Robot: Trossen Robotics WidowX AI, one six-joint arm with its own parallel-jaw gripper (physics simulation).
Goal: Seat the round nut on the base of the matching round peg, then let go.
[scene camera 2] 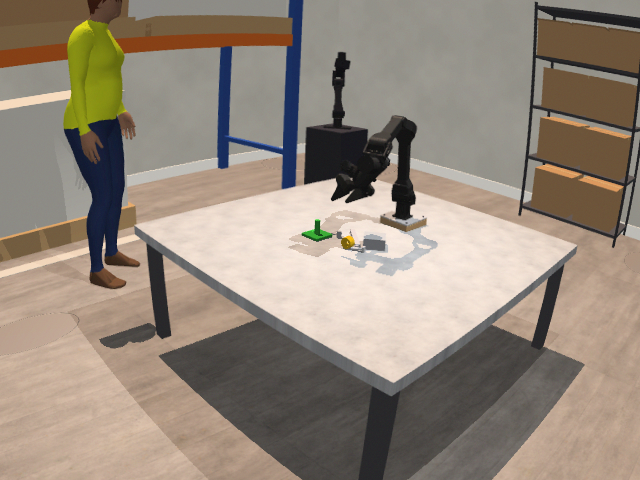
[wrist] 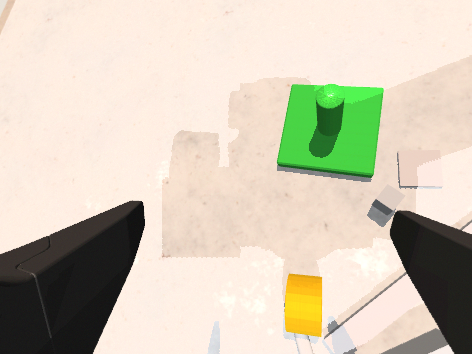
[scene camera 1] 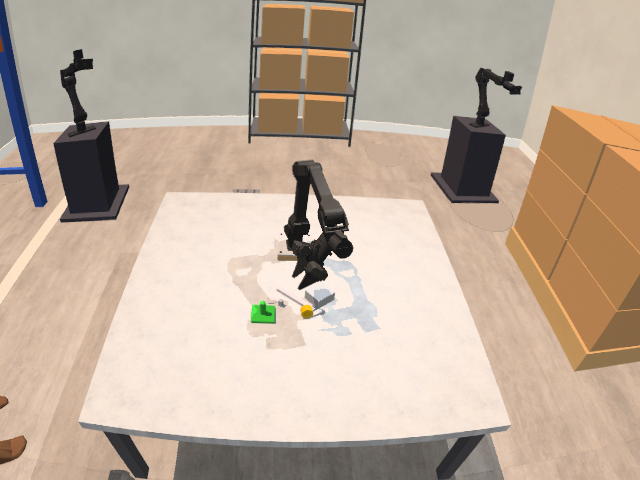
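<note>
The yellow round nut (scene camera 1: 306, 311) (scene camera 2: 344, 243) (wrist: 303, 306) stands on its edge on the table, apart from the peg. The green round peg (scene camera 1: 262, 306) (scene camera 2: 317, 226) (wrist: 329, 120) rises upright from its square green base (scene camera 1: 255, 316) (scene camera 2: 309, 234) (wrist: 299, 140), with no nut around it. My gripper (scene camera 1: 296, 282) (scene camera 2: 339, 200) (wrist: 268, 217) is open and empty, high above the table. In the wrist view the nut shows low between the fingers, nearer the right one, and the peg is farther up and right. The nut's hole is hidden in the wrist view.
A grey block (scene camera 1: 319, 297) (scene camera 2: 374, 243) lies close to the nut. A small grey piece (scene camera 1: 281, 303) (scene camera 2: 339, 234) (wrist: 386, 201) lies between peg and nut. A thin rod (scene camera 1: 290, 296) lies beside them. Pale metal pieces (scene camera 2: 357, 248) touch or nearly touch the nut.
</note>
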